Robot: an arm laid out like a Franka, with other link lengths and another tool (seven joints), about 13 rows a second.
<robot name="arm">
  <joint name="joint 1" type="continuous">
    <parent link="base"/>
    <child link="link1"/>
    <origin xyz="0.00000 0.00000 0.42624" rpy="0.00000 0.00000 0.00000"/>
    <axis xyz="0 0 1"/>
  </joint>
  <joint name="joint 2" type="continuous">
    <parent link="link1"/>
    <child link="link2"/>
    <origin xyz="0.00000 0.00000 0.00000" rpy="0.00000 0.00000 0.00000"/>
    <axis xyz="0 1 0"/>
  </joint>
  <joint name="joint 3" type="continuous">
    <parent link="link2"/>
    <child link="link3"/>
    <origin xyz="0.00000 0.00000 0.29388" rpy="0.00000 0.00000 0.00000"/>
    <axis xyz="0 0 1"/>
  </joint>
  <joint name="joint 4" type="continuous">
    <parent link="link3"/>
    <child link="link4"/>
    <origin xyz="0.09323 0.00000 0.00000" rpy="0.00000 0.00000 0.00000"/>
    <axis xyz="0 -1 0"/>
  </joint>
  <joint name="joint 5" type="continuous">
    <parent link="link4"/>
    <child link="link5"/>
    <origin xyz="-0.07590 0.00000 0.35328" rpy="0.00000 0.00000 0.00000"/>
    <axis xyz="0 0 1"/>
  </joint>
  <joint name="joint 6" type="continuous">
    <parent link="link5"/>
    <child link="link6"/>
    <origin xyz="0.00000 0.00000 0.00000" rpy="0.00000 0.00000 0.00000"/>
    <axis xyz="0 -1 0"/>
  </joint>
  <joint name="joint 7" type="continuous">
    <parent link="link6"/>
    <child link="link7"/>
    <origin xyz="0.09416 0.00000 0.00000" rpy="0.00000 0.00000 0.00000"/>
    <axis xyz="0 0 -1"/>
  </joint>
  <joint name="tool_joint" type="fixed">
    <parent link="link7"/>
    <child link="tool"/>
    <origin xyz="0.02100 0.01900 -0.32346" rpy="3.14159 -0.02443 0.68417"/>
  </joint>
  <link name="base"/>
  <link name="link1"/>
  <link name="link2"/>
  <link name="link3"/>
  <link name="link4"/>
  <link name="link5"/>
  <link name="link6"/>
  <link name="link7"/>
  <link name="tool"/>
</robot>
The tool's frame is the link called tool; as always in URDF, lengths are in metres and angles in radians. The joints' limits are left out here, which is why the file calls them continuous.
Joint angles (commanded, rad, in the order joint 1, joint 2, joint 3, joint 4, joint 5, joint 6, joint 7), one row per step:
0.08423 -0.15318 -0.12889 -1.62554 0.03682 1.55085 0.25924
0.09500 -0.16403 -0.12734 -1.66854 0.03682 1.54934 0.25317
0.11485 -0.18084 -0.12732 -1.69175 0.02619 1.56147 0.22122
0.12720 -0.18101 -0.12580 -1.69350 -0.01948 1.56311 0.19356
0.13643 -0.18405 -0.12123 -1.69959 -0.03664 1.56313 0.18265
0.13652 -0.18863 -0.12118 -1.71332 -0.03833 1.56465 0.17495
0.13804 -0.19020 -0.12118 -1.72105 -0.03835 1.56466 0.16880
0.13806 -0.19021 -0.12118 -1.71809 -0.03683 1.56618 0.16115
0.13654 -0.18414 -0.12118 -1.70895 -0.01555 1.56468 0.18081
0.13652 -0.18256 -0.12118 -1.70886 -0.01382 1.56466 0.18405
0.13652 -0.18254 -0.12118 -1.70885 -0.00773 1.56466 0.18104
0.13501 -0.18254 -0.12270 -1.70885 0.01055 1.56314 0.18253
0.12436 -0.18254 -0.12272 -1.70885 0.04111 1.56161 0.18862
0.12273 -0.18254 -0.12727 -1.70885 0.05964 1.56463 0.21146
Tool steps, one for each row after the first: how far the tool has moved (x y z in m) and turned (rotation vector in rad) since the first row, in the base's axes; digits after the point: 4 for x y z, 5 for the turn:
-0.0107 0.0074 -0.0153 0.00199 0.03331 0.01930
-0.0140 0.0152 -0.0164 -0.00904 0.02638 0.07008
-0.0145 0.0084 -0.0179 -0.05677 0.02727 0.10827
-0.0163 0.0103 -0.0195 -0.07507 0.03043 0.13191
-0.0194 0.0100 -0.0235 -0.07631 0.03797 0.14025
-0.0214 0.0110 -0.0264 -0.07619 0.04393 0.14833
-0.0204 0.0117 -0.0248 -0.07536 0.03920 0.15586
-0.0181 0.0173 -0.0234 -0.05378 0.03698 0.13576
-0.0179 0.0178 -0.0242 -0.05198 0.03850 0.13265
-0.0180 0.0199 -0.0241 -0.04608 0.03809 0.13603
-0.0185 0.0242 -0.0239 -0.02735 0.03877 0.13275
-0.0187 0.0284 -0.0231 0.00377 0.03899 0.11800
-0.0173 0.0305 -0.0221 0.02436 0.03648 0.09010

